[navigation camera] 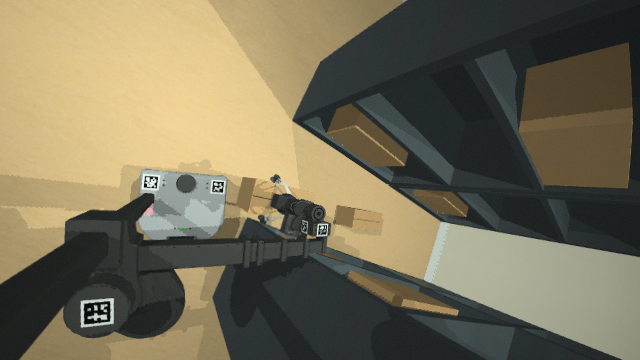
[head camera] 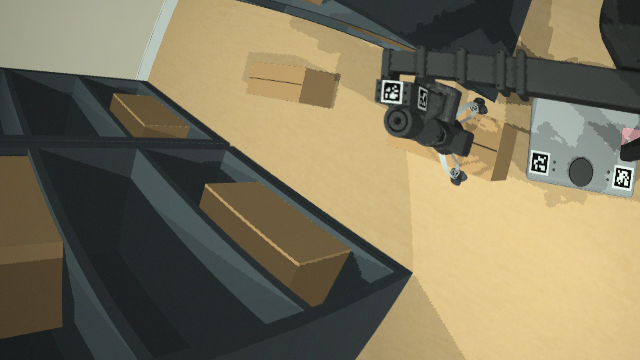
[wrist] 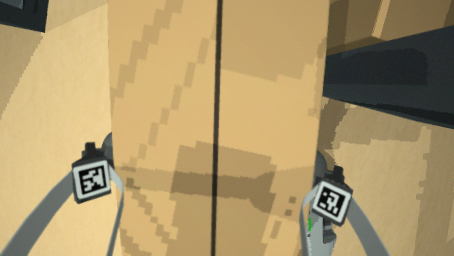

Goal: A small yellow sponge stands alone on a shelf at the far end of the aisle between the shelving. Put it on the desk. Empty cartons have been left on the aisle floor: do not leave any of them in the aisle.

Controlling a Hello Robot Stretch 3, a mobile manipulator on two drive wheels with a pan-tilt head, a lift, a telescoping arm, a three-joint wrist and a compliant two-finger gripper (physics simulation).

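Seen in the pictures: gripper, fingertip midpoint: [navigation camera: 267,198] [wrist: 216,157]; robot's base, origin of the base link: [navigation camera: 185,182] [head camera: 579,171].
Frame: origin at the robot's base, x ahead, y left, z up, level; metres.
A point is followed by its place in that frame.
Observation:
My gripper [head camera: 468,142] @(x -0.019, y -0.275, z 0.417 m) [navigation camera: 270,199] @(x -0.019, y -0.275, z 0.417 m) [wrist: 216,157] @(x -0.019, y -0.275, z 0.417 m) is shut on a brown carton [head camera: 503,150] @(x -0.012, y -0.198, z 0.413 m) [navigation camera: 245,194] @(x -0.011, y -0.198, z 0.388 m) [wrist: 270,115] @(x -0.055, y -0.312, z 0.465 m), with one fingertip against each side. The carton has a dark seam along its top and lies close beside my base. Its height above the floor is hard to tell. A second carton [head camera: 277,82] @(x -0.148, y -1.022, z 0.180 m) [navigation camera: 357,219] @(x -0.146, y -0.947, z 0.180 m) rests on the aisle floor, farther in, towards the wall. The yellow sponge and the desk do not show in these views.
Dark shelving [head camera: 382,300] @(x 0.474, y -0.549, z 0.152 m) [navigation camera: 350,65] @(x 0.608, y -0.598, z 0.433 m) holding boxes [head camera: 280,215] [navigation camera: 575,145] borders one side of the aisle. Another dark shelving unit [head camera: 465,25] @(x -0.260, y -0.281, z 0.476 m) [navigation camera: 300,310] @(x -0.282, y -0.273, z 0.737 m) stands close beside my arm. A pale wall [head camera: 75,35] @(x -0.429, y -2.207, z 0.596 m) [navigation camera: 510,280] @(x -0.567, y -2.155, z 0.694 m) closes the far end. My grey base [head camera: 555,125] @(x -0.107, y -0.091, z 0.159 m) [navigation camera: 200,200] @(x -0.065, y -0.062, z 0.159 m) is near the aisle mouth.

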